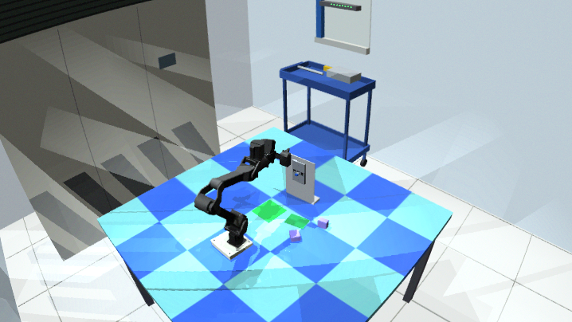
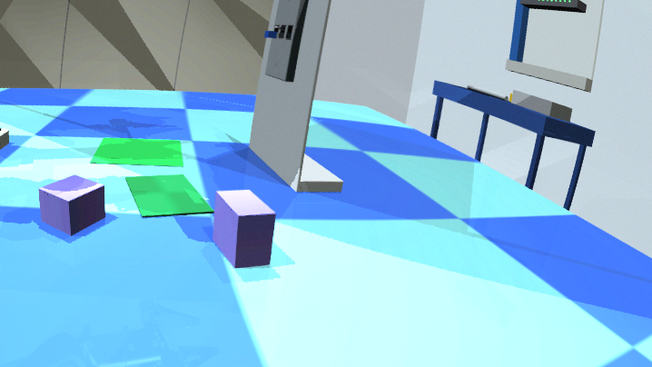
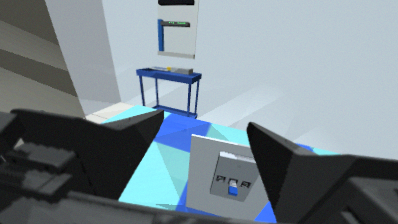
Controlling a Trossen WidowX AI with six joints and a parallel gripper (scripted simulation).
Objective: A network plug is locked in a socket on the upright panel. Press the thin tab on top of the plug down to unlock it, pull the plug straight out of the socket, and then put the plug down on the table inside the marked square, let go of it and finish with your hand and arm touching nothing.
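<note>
My gripper tip is 30 mm short of the blue network plug, 70 mm to the left of it and 140 mm above it. From my gripper tip the other things lie so: white upright panel (50 mm ahead, 70 mm to the right, 200 mm below); bright green square (110 mm behind, 10 mm to the left, 300 mm below).
</note>
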